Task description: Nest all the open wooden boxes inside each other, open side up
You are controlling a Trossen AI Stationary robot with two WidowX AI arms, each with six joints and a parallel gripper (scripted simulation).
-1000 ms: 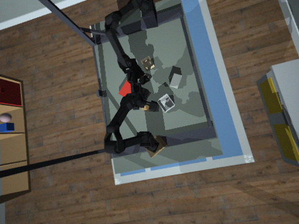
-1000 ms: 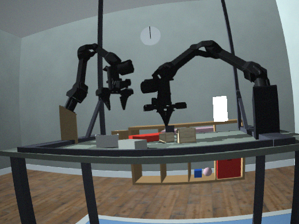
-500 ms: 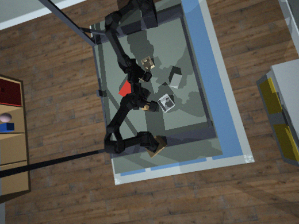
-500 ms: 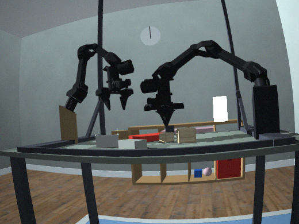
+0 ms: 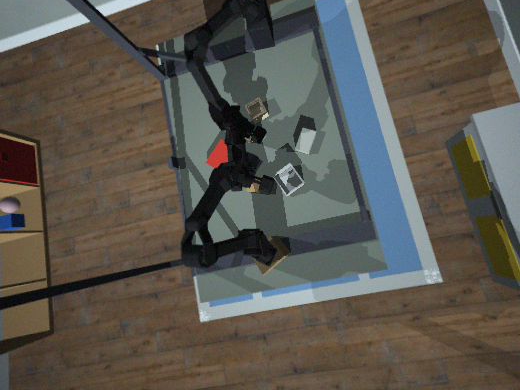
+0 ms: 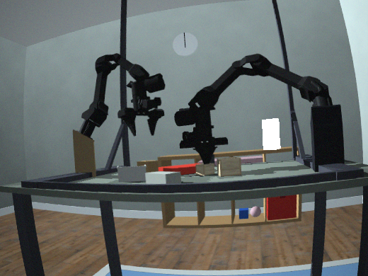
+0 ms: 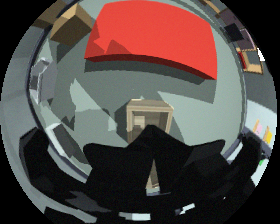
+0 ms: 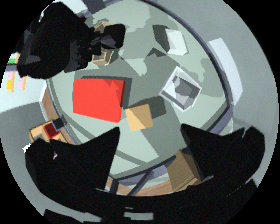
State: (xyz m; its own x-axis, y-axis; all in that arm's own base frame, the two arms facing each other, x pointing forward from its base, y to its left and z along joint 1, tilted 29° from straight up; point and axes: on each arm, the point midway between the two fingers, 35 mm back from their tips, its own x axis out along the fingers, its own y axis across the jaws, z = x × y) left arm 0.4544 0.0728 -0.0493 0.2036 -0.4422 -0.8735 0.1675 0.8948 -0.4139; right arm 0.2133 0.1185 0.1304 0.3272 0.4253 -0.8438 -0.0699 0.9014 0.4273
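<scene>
Now: the flat red box 120 mm to the right of my left hand, 90 mm behind it and 50 mm below it. Round my left hand: white block: 240 mm ahead, 60 mm to the right, 50 mm below; then grey open box: 220 mm to the right, 160 mm ahead, 40 mm below.
</scene>
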